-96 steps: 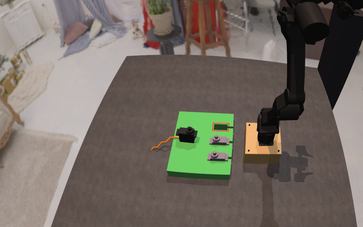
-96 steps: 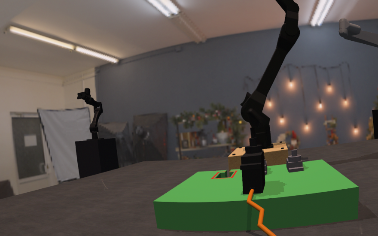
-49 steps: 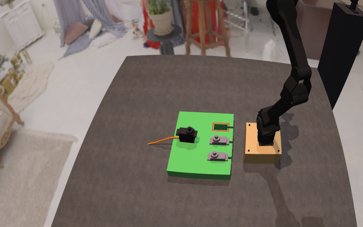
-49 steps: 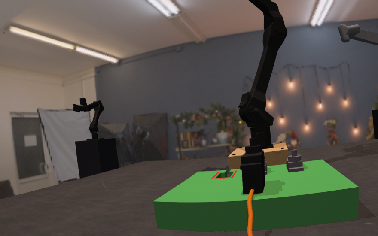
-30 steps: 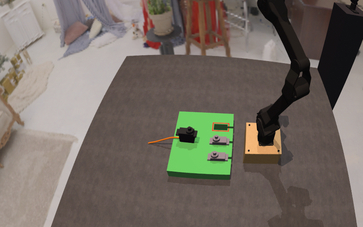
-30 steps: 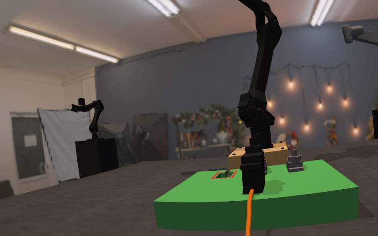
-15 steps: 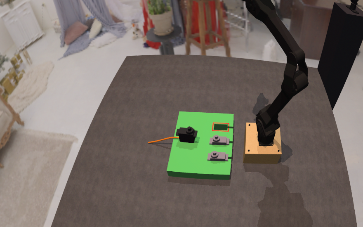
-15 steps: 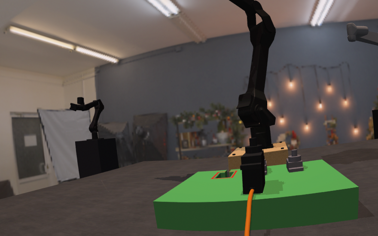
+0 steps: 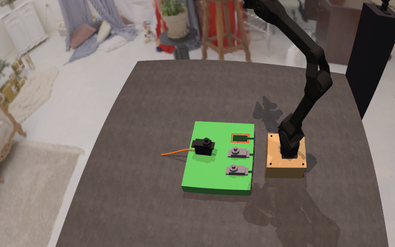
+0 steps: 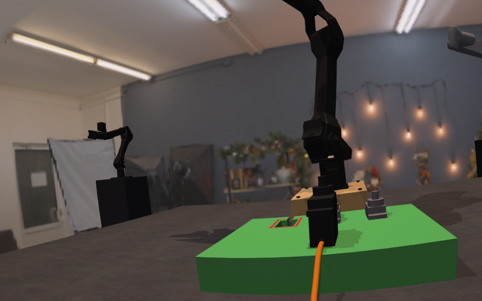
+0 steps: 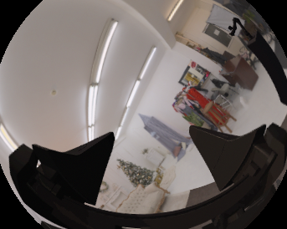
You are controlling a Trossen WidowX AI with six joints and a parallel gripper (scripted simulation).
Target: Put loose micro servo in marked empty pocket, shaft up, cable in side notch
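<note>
The green deck lies 9 cm ahead of my gripper tip, 30 cm to the left of it and 66 cm below it.
</note>
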